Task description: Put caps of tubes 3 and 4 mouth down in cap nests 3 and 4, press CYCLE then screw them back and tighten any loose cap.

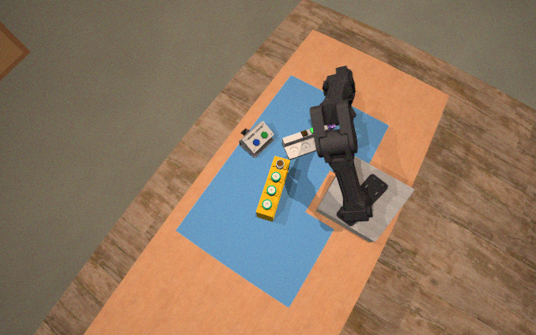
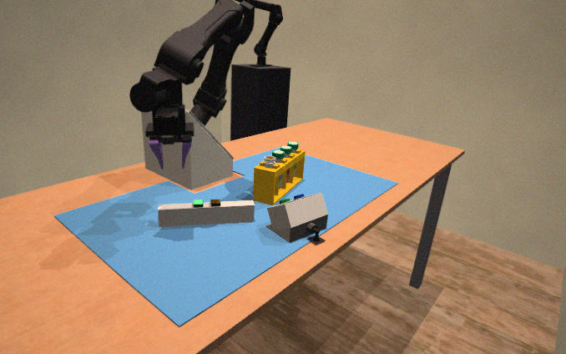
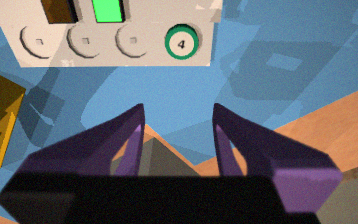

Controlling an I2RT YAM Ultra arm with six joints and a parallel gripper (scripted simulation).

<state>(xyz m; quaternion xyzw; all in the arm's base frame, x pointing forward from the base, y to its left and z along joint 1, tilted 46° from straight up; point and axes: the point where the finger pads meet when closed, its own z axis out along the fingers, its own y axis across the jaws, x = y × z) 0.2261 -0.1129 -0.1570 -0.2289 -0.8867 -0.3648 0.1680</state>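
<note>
Now: the cap 4 10 mm ahead of my hand, 10 mm to the right of it and 120 mm below it. The rest, counted from my hand: green key: 210 mm ahead, 160 mm to the left, 60 mm below; then cap 3: 60 mm ahead, 290 mm to the left, 20 mm below; then blue key: 210 mm ahead, 210 mm to the left, 60 mm below.
</note>
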